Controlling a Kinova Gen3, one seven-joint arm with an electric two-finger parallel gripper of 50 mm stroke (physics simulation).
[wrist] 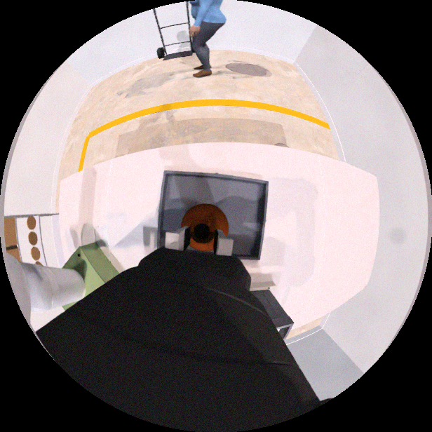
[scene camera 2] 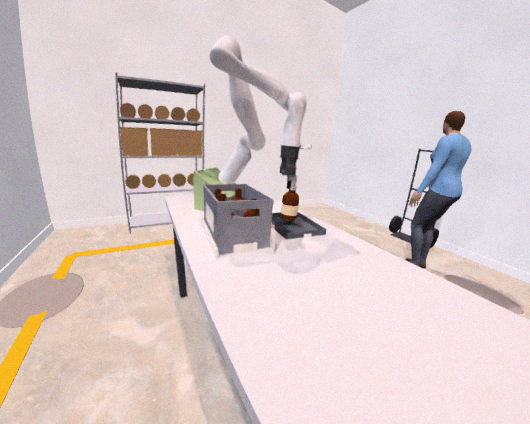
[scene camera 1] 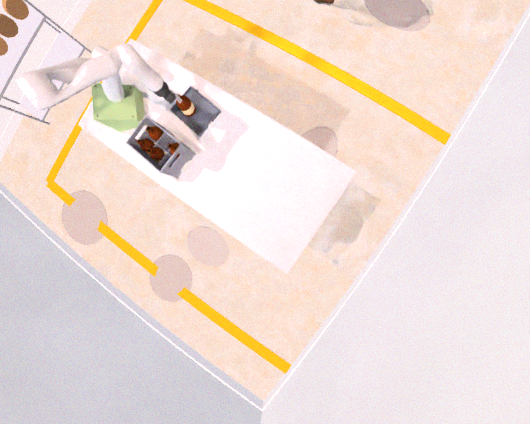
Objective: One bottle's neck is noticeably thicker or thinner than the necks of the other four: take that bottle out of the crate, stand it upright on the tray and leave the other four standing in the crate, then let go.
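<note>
My gripper is shut on the neck of a brown bottle with a cream label. The bottle is upright over the dark grey tray, within its rim and low down. I cannot tell if its base touches the tray. The grey crate stands beside the tray, with several brown bottles inside. The crate walls hide most of them in scene camera 2, and the wrist view does not show them.
The green arm base stands at the table end, near the crate. The white table carries crate and tray. A person in blue with a hand truck is beyond the table.
</note>
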